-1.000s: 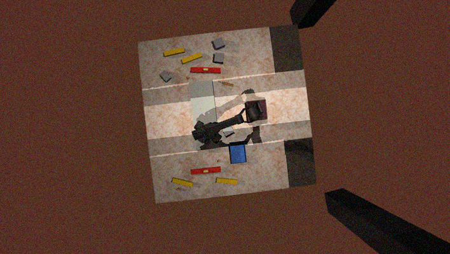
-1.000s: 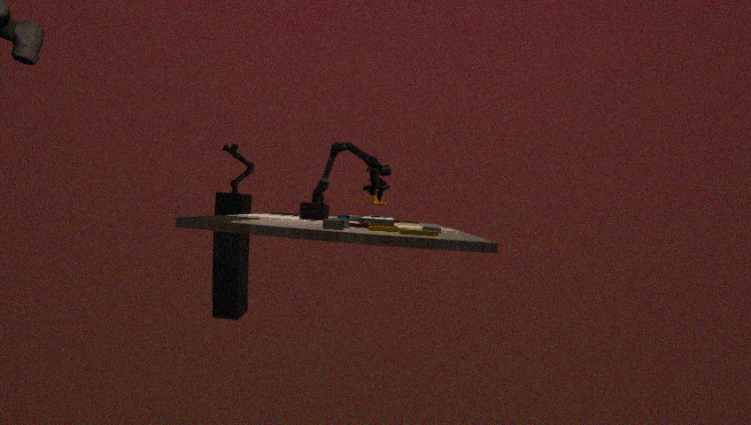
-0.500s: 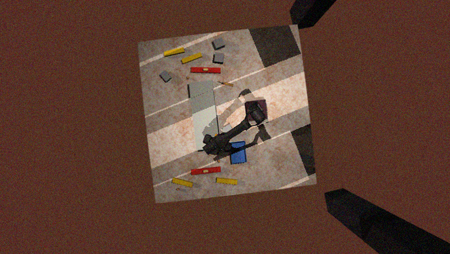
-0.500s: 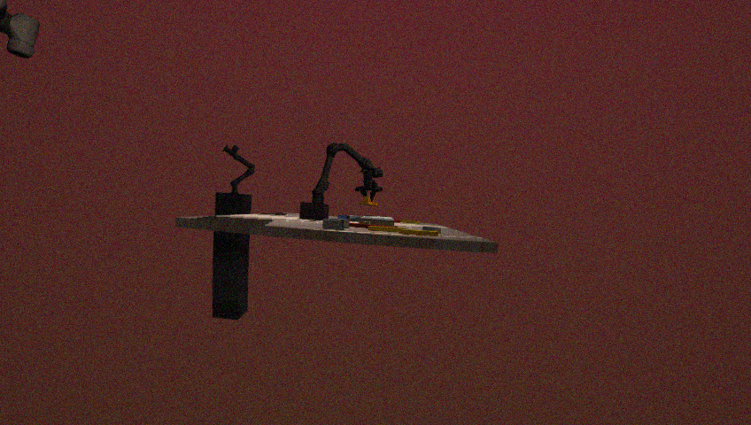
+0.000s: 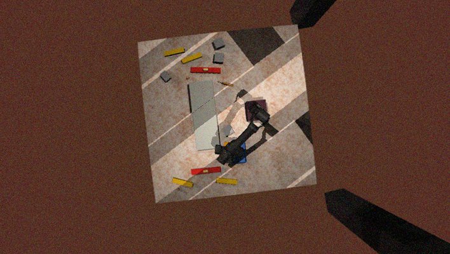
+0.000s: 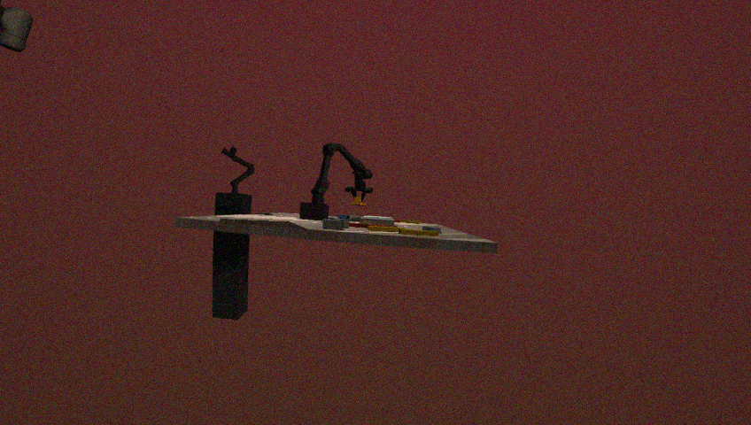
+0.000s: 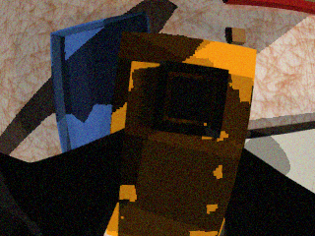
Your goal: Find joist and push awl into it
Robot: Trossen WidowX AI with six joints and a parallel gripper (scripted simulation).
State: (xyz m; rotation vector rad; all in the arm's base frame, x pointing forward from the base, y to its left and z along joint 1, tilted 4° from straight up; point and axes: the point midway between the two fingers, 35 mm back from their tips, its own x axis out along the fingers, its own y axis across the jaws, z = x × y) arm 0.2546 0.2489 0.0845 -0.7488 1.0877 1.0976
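Right now the blue tray is 120 mm below my gripper tip, 70 mm behind it and 40 mm to the left of it. Also, from my gripper tip: stud finder: 20 mm above, 10 mm to the left; awl: 510 mm to the right, 120 mm below, 80 mm behind.
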